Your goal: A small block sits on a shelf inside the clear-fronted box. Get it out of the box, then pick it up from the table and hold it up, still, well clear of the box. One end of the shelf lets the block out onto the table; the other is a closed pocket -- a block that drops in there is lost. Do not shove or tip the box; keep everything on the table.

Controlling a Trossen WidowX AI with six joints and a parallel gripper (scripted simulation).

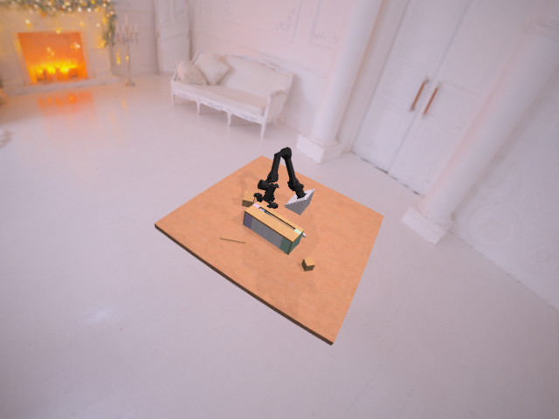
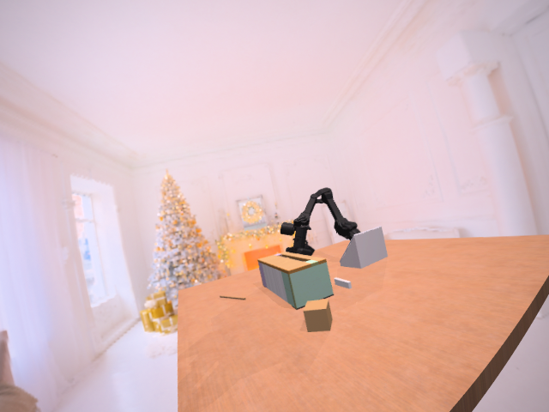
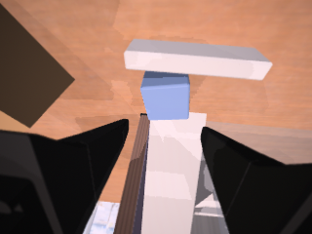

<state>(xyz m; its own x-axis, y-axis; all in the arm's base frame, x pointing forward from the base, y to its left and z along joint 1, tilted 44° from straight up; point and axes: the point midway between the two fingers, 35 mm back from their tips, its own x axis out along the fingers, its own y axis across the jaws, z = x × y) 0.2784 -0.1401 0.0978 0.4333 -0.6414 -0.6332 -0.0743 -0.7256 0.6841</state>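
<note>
Right now the small blue block is 2 cm below my gripper tip and 2 cm behind it. Round my gripper tip: tan cube (49 cm to the left, 20 cm ahead, 1 cm below); then thin stick (33 cm ahead, 4 cm below).
</note>
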